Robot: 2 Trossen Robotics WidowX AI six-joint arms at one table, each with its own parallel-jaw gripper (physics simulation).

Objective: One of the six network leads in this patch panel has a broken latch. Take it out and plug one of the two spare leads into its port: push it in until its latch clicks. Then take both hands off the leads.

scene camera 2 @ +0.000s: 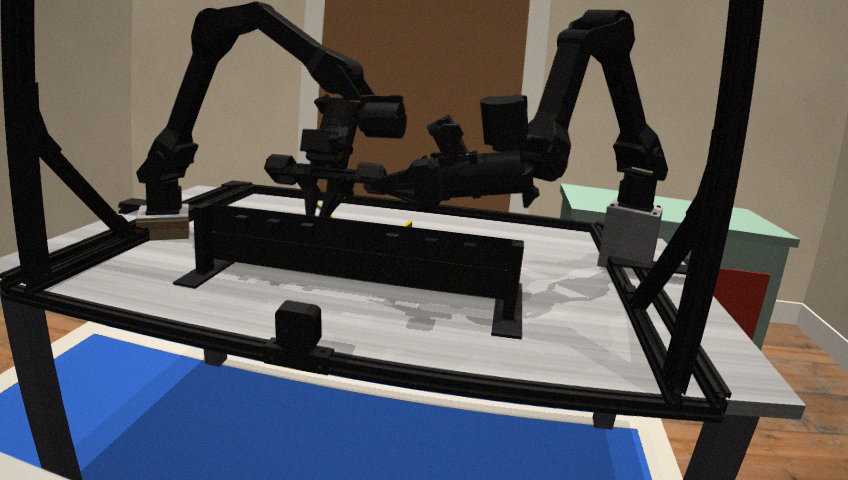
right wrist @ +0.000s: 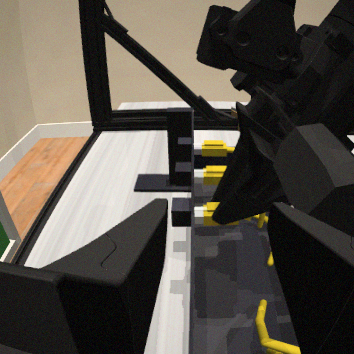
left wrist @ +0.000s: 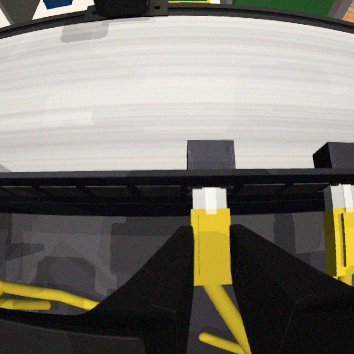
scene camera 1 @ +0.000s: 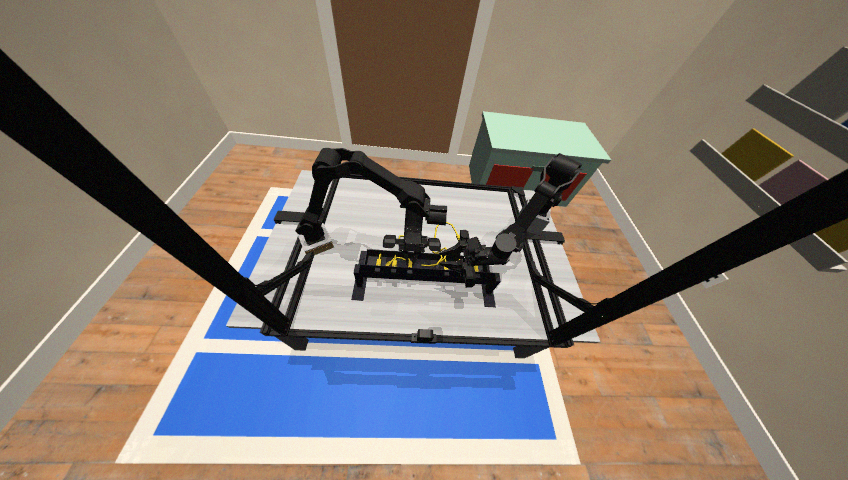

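Pixels of known places: left gripper, between the fingertips: (scene camera 2: 313,226) (right wrist: 215,213) (left wrist: 209,236) (scene camera 1: 410,266); right gripper, between the fingertips: (scene camera 2: 373,183) (right wrist: 219,212) (scene camera 1: 439,258); left arm's base, origin of its link: (scene camera 2: 163,210) (scene camera 1: 314,236); right arm's base, origin of its link: (scene camera 2: 636,206).
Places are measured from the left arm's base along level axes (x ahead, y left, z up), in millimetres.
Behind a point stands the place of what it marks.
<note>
The black patch panel (scene camera 1: 428,274) @(x 283, y -356, z 30 mm) (scene camera 2: 357,252) @(x 291, y -360, z 19 mm) (left wrist: 90,176) @(x 261, y -338, z 64 mm) stands across the table with yellow leads behind it. My left gripper (scene camera 2: 319,214) @(x 239, y -305, z 44 mm) (left wrist: 209,236) @(x 239, y -305, z 44 mm) is shut on a yellow lead (left wrist: 212,260) @(x 244, y -298, z 52 mm) (right wrist: 209,214) @(x 241, y -312, z 48 mm). Its clear plug sits straight in a port, its tip hidden by the panel's rim; a short clear stretch shows behind it. I cannot tell if the latch is engaged. A neighbouring lead (left wrist: 341,240) @(x 200, y -274, z 47 mm) (right wrist: 214,173) @(x 198, y -276, z 48 mm) is plugged in beside it, and another lead (right wrist: 214,148) @(x 157, y -246, z 47 mm) beyond. My right gripper is partly open, its fingers apart with nothing gripped, pointing along the panel.
A loose yellow cable (left wrist: 45,291) @(x 317, y -323, z 13 mm) (right wrist: 262,317) @(x 314, y -315, z 7 mm) lies behind the panel. A yellow cable (scene camera 1: 453,227) @(x 530, y -189, z -38 mm) arches up between the arms. The grippers are close together above the panel's back side. A black camera block (scene camera 1: 424,335) @(x 169, y -517, z 10 mm) (scene camera 2: 298,325) @(x 174, y -527, z -6 mm) sits on the front frame rail.
</note>
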